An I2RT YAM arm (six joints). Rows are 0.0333 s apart.
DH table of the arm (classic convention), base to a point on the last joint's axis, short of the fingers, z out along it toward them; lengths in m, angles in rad. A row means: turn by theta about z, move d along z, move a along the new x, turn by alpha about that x. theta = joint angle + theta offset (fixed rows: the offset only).
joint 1: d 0.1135  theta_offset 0  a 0.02  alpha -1.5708
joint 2: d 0  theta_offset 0  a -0.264  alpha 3.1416
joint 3: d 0  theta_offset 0.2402  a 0.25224  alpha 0
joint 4: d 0  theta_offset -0.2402  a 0.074  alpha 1.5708
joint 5: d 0  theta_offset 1.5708  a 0  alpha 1.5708
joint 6: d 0.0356  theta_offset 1.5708  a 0  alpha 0
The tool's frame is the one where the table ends.
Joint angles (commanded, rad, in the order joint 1, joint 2, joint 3, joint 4, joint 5, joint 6), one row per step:
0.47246 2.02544 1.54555 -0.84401 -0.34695 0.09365
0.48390 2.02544 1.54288 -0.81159 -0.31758 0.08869
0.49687 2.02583 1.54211 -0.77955 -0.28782 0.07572
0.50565 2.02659 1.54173 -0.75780 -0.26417 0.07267
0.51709 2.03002 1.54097 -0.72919 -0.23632 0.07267
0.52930 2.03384 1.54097 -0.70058 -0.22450 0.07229
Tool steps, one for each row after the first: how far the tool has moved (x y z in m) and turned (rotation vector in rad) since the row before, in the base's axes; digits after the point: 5 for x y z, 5 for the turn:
0.00087 0.00460 -0.00015 -0.01183 -0.04146 0.00837
0.00076 0.00531 0.00033 -0.01192 -0.04575 0.01626
0.00058 0.00355 0.00011 -0.01020 -0.03004 0.00418
0.00078 0.00481 -0.00077 -0.01095 -0.03414 0.00214
0.00034 0.00565 -0.00051 0.00275 -0.02713 0.00834

